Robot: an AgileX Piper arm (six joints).
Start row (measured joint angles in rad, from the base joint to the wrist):
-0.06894, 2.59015, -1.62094, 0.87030, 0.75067, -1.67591
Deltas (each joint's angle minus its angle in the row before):
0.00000, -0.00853, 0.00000, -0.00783, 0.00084, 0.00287
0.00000, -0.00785, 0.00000, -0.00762, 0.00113, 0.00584
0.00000, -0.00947, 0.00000, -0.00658, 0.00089, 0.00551
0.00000, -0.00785, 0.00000, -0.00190, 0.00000, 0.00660
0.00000, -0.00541, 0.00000, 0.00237, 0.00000, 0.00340
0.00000, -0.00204, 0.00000, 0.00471, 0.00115, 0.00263
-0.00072, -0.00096, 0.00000, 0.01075, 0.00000, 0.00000
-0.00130, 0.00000, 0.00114, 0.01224, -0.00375, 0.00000
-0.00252, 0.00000, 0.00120, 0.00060, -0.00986, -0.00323
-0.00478, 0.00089, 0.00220, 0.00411, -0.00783, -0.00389
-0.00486, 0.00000, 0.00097, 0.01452, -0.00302, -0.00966
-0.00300, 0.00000, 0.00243, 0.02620, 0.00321, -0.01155
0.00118, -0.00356, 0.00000, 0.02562, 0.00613, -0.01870
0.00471, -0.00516, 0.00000, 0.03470, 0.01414, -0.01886
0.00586, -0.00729, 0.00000, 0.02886, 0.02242, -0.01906
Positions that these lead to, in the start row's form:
-0.06894, 2.58162, -1.62094, 0.86247, 0.75151, -1.67304
-0.06894, 2.57377, -1.62094, 0.85485, 0.75264, -1.66720
-0.06894, 2.56430, -1.62094, 0.84827, 0.75353, -1.66169
-0.06894, 2.55645, -1.62094, 0.84637, 0.75353, -1.65509
-0.06894, 2.55104, -1.62094, 0.84874, 0.75353, -1.65169
-0.06894, 2.54900, -1.62094, 0.85345, 0.75468, -1.64906
-0.06966, 2.54804, -1.62094, 0.86420, 0.75468, -1.64906
-0.07096, 2.54804, -1.61980, 0.87644, 0.75093, -1.64906
-0.07348, 2.54804, -1.61860, 0.87704, 0.74107, -1.65229
-0.07826, 2.54893, -1.61640, 0.88115, 0.73324, -1.65618
-0.08312, 2.54893, -1.61543, 0.89567, 0.73022, -1.66584
-0.08612, 2.54893, -1.61300, 0.92187, 0.73343, -1.67739
-0.08494, 2.54537, -1.61300, 0.94749, 0.73956, -1.69609
-0.08023, 2.54021, -1.61300, 0.98219, 0.75370, -1.71495
-0.07437, 2.53292, -1.61300, 1.01105, 0.77612, -1.73401

